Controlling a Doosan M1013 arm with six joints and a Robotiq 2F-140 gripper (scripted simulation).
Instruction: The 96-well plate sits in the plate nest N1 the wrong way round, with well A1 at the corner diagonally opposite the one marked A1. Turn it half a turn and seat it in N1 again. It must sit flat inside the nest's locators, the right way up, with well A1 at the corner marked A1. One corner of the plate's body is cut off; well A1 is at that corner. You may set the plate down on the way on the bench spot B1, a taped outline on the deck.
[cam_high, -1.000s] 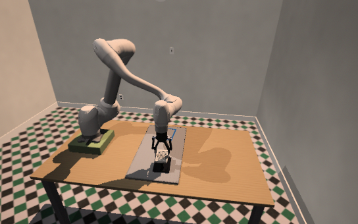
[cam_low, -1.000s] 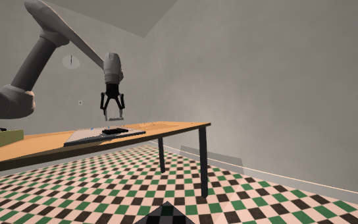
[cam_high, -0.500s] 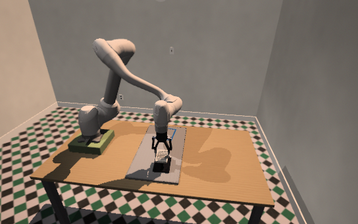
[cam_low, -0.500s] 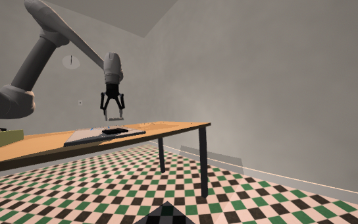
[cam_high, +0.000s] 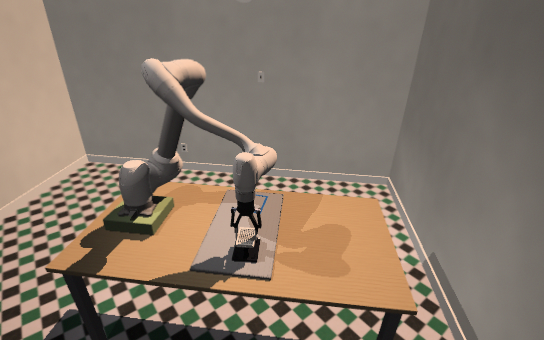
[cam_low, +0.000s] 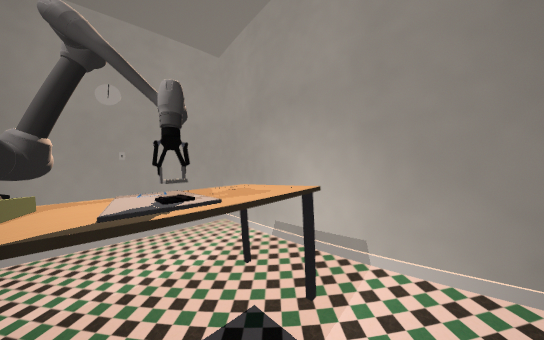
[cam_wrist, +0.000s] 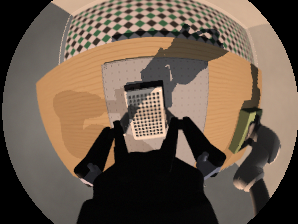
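Right now the black plate nest N1 is 10 cm below my hand. The rest, counted from my hand: white 96-well plate (2 cm below).
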